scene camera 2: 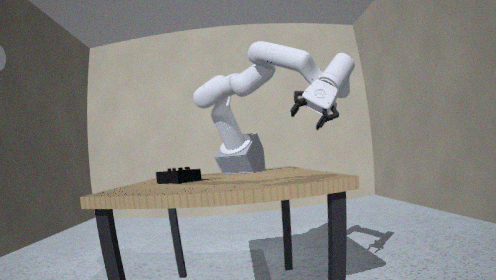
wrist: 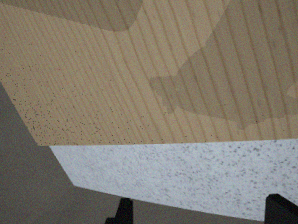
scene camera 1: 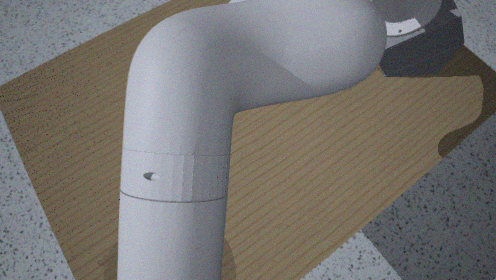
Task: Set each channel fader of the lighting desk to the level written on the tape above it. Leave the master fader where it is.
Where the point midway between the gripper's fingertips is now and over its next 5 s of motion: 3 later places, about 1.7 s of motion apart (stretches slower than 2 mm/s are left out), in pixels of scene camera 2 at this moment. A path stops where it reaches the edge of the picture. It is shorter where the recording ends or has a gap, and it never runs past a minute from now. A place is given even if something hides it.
My gripper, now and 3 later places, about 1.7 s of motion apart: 304,120; 207,156; 175,144; 183,151
